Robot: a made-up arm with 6 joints.
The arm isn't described. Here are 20 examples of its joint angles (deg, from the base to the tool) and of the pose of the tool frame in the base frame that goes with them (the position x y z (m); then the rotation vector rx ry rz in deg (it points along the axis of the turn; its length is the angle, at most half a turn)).
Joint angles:
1: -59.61 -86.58 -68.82 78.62 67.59 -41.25
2: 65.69 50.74 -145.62 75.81 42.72 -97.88
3: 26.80 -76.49 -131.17 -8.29 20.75 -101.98
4: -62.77 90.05 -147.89 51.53 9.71 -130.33
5: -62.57 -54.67 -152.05 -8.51 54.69 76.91
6: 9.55 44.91 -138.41 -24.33 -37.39 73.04
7: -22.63 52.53 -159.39 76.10 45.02 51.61
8: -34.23 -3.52 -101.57 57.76 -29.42 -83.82
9: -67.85 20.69 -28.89 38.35 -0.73 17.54
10: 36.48 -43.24 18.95 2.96 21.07 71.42
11: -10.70 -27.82 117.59 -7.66 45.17 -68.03
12: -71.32 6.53 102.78 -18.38 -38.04 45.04
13: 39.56 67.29 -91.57 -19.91 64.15 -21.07
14: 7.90 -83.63 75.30 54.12 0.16 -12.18
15: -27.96 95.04 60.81 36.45 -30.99 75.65
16: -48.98 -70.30 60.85 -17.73 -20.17 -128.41
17: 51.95 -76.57 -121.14 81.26 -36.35 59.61
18: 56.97 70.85 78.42 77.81 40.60 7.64
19: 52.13 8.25 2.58 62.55 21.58 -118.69
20: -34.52 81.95 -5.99 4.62 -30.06 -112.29
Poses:
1: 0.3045 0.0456 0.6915 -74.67 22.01 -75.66
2: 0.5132 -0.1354 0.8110 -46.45 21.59 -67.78
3: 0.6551 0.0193 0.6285 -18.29 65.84 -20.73
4: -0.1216 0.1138 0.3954 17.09 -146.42 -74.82
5: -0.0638 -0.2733 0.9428 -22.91 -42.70 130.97
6: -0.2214 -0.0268 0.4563 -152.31 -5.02 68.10
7: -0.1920 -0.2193 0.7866 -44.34 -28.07 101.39
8: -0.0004 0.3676 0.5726 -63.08 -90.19 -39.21
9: -0.0910 0.1727 0.1092 40.64 -132.76 -41.88
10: 0.4087 0.0420 1.0711 -58.38 55.43 -29.91
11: -0.1994 -0.3347 1.1152 35.37 -44.88 -150.71
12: -0.1623 0.0070 0.5995 -37.91 -9.36 -13.87
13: 0.1115 0.0908 0.8491 0.12 -2.32 -33.51
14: 0.5166 -0.3686 1.1558 62.33 51.34 41.34
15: -0.0600 -0.4617 0.2513 15.80 -97.66 15.56
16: 0.0309 -0.2532 1.1008 88.49 15.52 146.69
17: 0.2274 0.2959 0.6210 -62.55 -60.34 -45.36
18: -0.3116 -0.5052 0.5964 3.83 -74.71 60.07
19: -0.2993 -0.0348 1.0417 -32.13 6.03 124.02
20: 0.0806 -0.2913 -0.0122 -110.39 -96.32 94.32
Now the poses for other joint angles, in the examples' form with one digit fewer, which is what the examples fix.
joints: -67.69 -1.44 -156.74 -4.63 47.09 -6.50
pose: -0.310 -0.231 0.693 106.8 -30.5 -106.6
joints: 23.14 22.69 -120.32 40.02 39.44 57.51
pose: 0.174 0.039 0.955 3.4 40.6 164.6
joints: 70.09 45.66 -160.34 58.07 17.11 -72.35
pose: 0.521 -0.061 0.877 -54.1 -6.1 -82.2
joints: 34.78 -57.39 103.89 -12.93 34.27 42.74
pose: 0.503 -0.090 1.080 -1.1 72.7 93.8
